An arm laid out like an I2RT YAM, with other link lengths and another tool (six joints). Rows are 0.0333 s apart.
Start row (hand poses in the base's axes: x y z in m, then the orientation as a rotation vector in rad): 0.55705 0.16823 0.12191 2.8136 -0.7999 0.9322
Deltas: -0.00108 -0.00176 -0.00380 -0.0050 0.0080 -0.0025; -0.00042 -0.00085 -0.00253 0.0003 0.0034 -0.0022; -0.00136 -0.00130 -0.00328 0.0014 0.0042 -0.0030; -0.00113 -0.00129 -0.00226 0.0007 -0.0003 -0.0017; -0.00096 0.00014 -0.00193 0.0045 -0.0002 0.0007; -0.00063 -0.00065 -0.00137 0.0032 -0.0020 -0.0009; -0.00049 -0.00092 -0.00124 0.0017 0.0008 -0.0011; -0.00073 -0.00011 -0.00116 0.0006 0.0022 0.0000; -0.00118 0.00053 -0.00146 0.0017 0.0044 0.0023; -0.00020 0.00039 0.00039 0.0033 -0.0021 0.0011; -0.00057 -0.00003 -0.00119 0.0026 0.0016 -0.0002; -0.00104 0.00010 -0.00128 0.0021 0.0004 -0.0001; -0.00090 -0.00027 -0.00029 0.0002 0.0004 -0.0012; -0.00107 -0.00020 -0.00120 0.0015 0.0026 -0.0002; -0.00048 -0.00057 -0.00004 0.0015 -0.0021 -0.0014; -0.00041 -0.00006 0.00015 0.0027 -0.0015 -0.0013; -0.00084 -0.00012 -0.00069 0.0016 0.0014 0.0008; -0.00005 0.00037 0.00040 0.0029 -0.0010 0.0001
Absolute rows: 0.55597 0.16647 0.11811 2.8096 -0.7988 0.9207; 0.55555 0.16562 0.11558 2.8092 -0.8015 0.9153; 0.55419 0.16432 0.11230 2.8094 -0.8059 0.9085; 0.55306 0.16303 0.11004 2.8088 -0.8087 0.9086; 0.55210 0.16317 0.10811 2.8130 -0.8109 0.9083; 0.55147 0.16252 0.10674 2.8147 -0.8145 0.9107; 0.55098 0.16160 0.10550 2.8156 -0.8170 0.9091; 0.55025 0.16149 0.10434 2.8166 -0.8171 0.9057; 0.54907 0.16202 0.10288 2.8205 -0.8147 0.8992; 0.54887 0.16241 0.10327 2.8236 -0.8157 0.9020; 0.54830 0.16238 0.10208 2.8260 -0.8176 0.8992; 0.54726 0.16248 0.10080 2.8278 -0.8191 0.8983; 0.54636 0.16221 0.10051 2.8273 -0.8208 0.8975; 0.54529 0.16201 0.09931 2.8290 -0.8218 0.8934; 0.54481 0.16144 0.09927 2.8289 -0.8249 0.8961; 0.54440 0.16138 0.09942 2.8300 -0.8287 0.8977; 0.54356 0.16126 0.09873 2.8322 -0.8286 0.8955; 0.54351 0.16163 0.09913 2.8345 -0.8306 0.8965
